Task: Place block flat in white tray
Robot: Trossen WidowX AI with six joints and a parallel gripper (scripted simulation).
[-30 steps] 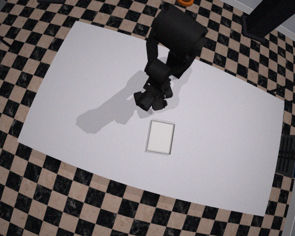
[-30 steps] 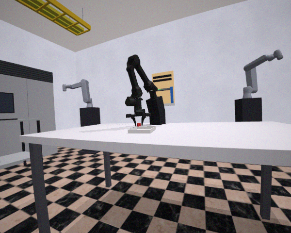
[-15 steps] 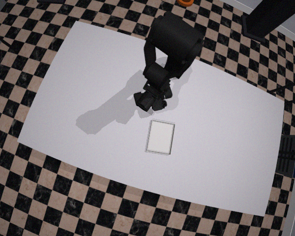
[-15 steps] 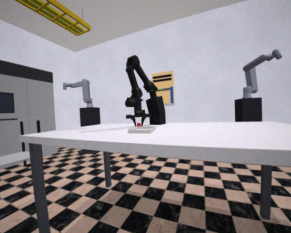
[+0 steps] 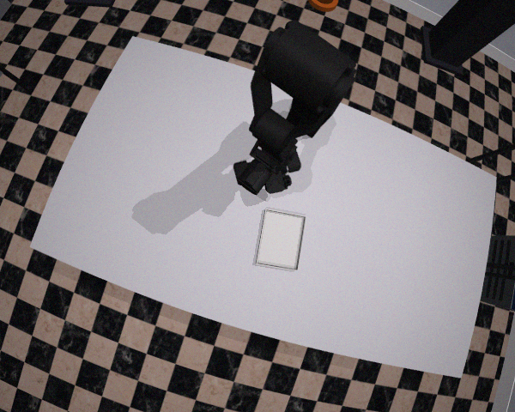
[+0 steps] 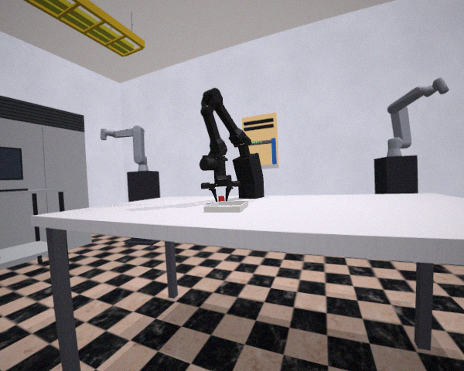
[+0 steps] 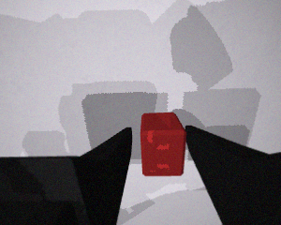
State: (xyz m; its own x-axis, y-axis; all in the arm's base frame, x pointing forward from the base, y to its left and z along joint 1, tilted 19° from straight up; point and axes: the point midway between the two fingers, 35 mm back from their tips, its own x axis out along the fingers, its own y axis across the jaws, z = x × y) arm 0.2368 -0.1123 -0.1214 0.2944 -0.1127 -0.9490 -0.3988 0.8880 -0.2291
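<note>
Right now the red block is 2 cm below my hand. Round my hand: white tray 20 cm ahead, 8 cm to the left, 3 cm below.
</note>
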